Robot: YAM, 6 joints.
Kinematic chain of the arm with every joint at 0, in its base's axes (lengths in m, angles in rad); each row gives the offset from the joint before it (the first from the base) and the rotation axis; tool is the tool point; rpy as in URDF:
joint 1: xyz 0 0 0.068 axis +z
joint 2: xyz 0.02 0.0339 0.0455 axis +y
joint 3: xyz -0.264 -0.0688 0 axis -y
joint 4: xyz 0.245 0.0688 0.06 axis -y
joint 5: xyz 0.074 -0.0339 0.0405 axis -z
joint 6: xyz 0.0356 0 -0.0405 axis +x
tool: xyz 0 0 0 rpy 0 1.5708 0
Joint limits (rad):
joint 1: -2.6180..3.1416
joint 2: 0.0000..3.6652
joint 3: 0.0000..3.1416
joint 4: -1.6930..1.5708
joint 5: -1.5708..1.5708
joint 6: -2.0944..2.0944
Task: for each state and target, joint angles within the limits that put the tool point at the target. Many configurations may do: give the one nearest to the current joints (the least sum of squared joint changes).
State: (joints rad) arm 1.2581 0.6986 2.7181 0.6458 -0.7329 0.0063
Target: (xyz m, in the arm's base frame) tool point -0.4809 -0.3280 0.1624
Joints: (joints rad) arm 0.6406 0.2142 3.0001 0.7274 -0.7564 0.0063
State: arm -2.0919 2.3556 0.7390 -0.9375 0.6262 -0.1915
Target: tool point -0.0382 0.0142 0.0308
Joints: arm -2.6180 2.6514 0.2696 -0.8176 1.0800 -0.1915
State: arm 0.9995 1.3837 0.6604 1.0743 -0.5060 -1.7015
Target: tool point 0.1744 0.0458 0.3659
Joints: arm 0.1839 0.9083 0.5302 1.2067 -0.3781 -1.7015
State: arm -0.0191 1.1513 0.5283 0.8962 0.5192 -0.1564
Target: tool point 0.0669 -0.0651 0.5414
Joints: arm -0.5428 0.8546 1.1563 0.9914 0.6374 -0.1564
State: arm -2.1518 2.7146 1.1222 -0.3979 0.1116 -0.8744
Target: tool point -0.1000 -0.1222 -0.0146
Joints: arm -2.2261 2.3215 0.6692 -0.7691 0.1357 -0.8744
